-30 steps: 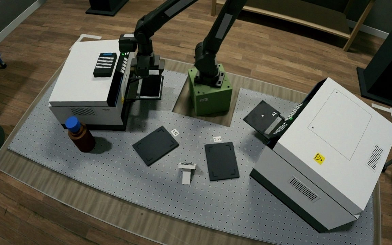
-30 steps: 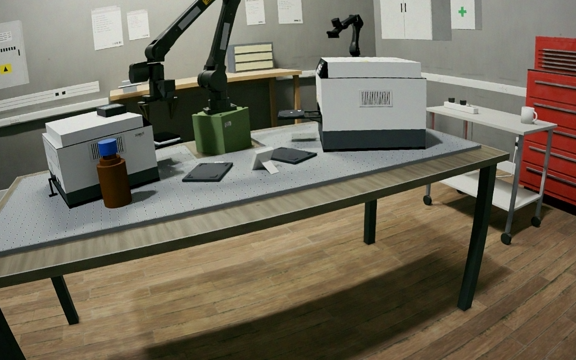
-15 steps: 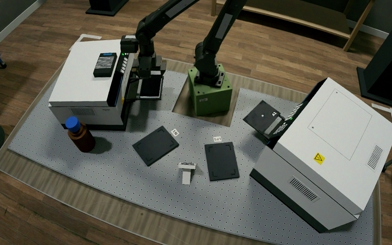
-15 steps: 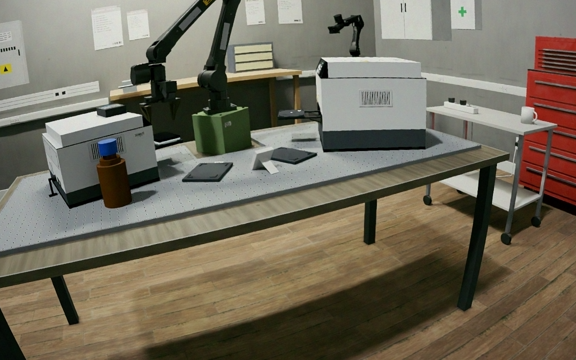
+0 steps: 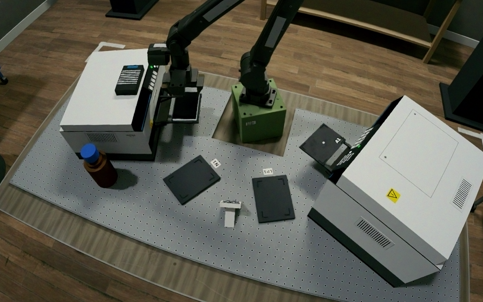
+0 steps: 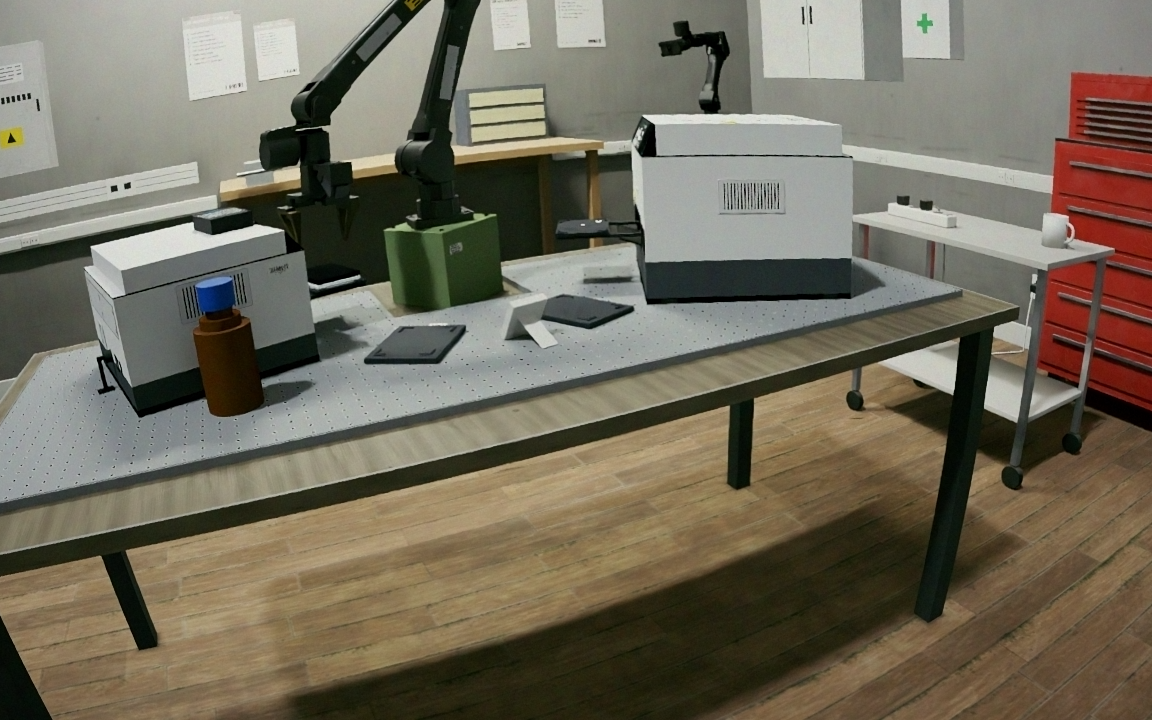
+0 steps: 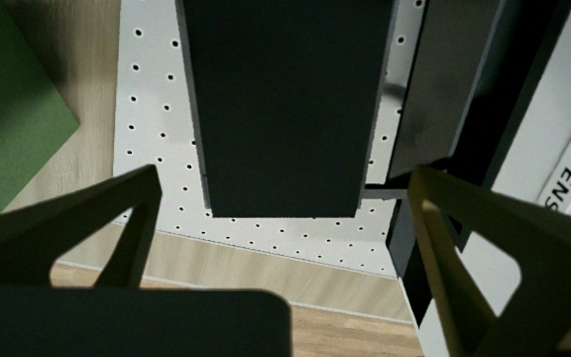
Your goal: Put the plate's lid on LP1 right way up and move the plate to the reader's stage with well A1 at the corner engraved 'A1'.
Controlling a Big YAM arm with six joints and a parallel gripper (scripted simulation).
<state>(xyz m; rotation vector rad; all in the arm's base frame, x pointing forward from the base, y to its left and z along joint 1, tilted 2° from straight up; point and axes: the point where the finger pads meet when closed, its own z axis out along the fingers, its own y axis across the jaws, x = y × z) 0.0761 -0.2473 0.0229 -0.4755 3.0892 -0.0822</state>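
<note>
The dark lid lies 6 cm below my hand. From my hand the other things lie so: brown capped bottle (33 cm ahead, 20 cm to the right, 4 cm below); well plate (7 cm below); N1 nest (24 cm ahead, 10 cm to the left, 15 cm below).
</note>
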